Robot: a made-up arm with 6 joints.
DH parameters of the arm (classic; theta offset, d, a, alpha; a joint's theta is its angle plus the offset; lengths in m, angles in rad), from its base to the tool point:
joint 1: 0 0.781 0.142 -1.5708
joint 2: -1.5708 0 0.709 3.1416
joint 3: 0 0 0.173 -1.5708
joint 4: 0 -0.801 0 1.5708
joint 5: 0 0 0 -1.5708
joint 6: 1.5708 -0.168 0 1.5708
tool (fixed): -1.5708 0 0 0
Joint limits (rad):
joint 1: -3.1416..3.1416
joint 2: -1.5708..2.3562
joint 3: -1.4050..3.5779
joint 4: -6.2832..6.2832
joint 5: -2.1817..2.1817
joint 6: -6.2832..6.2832
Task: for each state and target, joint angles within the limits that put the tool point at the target. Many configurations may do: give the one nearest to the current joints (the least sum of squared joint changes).
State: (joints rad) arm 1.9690 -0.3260 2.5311 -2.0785 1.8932 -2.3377
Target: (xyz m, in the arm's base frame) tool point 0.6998 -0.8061 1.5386
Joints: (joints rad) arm 2.1477 -0.6230 2.1776 -2.0775 1.5695 -2.3377
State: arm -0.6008 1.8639 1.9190 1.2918 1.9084 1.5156
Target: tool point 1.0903 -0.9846 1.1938
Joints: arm -0.8372 1.6601 2.0314 1.2614 1.9164 1.5156
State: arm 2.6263 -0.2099 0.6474 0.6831 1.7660 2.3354
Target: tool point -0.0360 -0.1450 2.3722
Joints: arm 2.2890 -0.2383 1.0962 0.9024 1.1924 2.3354
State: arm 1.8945 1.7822 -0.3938 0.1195 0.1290 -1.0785
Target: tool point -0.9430 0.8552 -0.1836
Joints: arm 2.4007 1.6752 0.3315 0.1306 0.2514 -1.0785
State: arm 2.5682 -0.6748 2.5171 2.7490 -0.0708 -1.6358
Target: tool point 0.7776 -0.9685 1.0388
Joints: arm 2.2441 -0.6759 2.5836 2.7517 -0.0622 -1.6358
